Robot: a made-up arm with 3 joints. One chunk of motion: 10 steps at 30 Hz.
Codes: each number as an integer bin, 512 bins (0 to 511) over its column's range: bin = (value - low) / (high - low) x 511, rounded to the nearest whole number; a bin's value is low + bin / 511 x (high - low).
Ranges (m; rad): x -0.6..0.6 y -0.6..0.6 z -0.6..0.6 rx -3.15..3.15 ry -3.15..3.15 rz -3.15..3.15
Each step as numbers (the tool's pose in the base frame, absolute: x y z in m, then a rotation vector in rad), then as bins.
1 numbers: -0.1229 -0.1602 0.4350 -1.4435 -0.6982 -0.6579
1 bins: 203 187 441 138 199 202
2 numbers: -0.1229 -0.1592 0.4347 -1.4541 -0.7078 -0.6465
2 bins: 203 188 441 138 198 203
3 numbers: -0.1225 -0.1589 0.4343 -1.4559 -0.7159 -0.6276
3 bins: 203 188 440 137 197 205
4 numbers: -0.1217 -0.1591 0.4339 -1.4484 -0.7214 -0.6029
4 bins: 204 188 440 138 197 207
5 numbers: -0.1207 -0.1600 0.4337 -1.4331 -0.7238 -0.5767
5 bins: 204 187 440 139 197 209
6 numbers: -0.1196 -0.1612 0.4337 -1.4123 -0.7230 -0.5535
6 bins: 205 187 440 141 197 211
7 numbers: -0.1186 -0.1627 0.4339 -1.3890 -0.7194 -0.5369
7 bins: 205 186 440 143 197 212
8 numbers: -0.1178 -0.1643 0.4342 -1.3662 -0.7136 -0.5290
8 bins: 205 186 440 145 198 213
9 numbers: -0.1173 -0.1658 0.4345 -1.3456 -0.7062 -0.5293
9 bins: 206 185 441 146 198 213
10 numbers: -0.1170 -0.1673 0.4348 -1.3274 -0.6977 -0.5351
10 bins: 206 184 441 148 199 212
